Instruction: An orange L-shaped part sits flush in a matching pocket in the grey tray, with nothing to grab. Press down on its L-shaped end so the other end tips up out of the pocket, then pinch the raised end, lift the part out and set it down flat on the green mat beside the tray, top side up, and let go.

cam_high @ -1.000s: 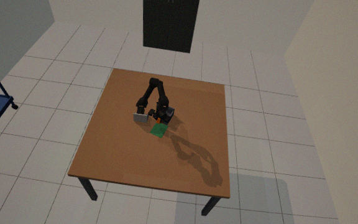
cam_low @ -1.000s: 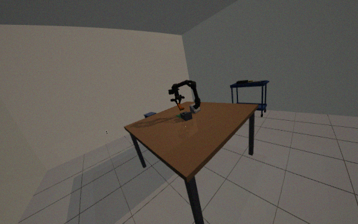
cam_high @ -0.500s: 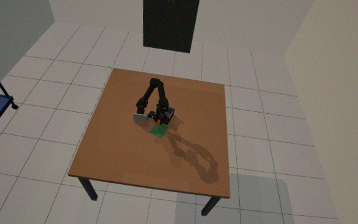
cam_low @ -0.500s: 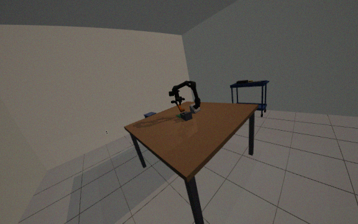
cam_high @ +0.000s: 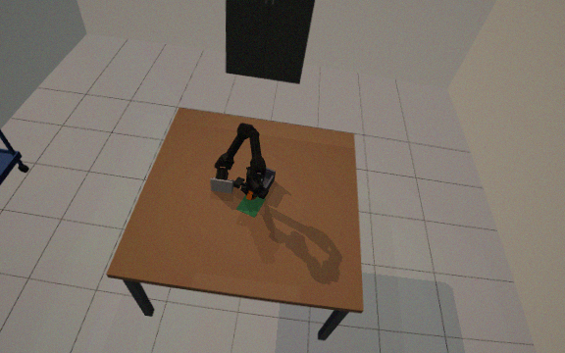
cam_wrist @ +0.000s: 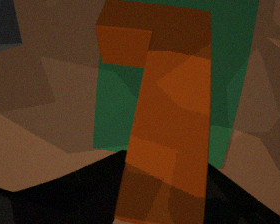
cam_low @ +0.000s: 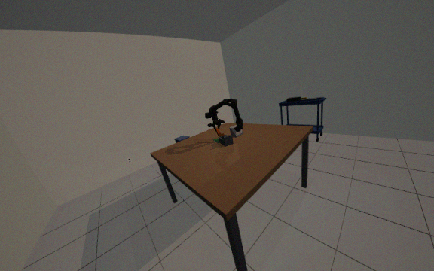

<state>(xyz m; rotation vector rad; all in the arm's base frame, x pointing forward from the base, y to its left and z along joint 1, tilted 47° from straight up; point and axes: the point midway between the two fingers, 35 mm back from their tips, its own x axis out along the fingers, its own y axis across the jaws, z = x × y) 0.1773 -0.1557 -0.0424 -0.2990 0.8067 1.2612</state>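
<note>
Now: the green mat 1 cm ahead of my gripper tip, 2 cm to the left of it and 12 cm below it. Round my gripper tip: orange L-shaped part (4 cm to the left, 3 cm below).
</note>
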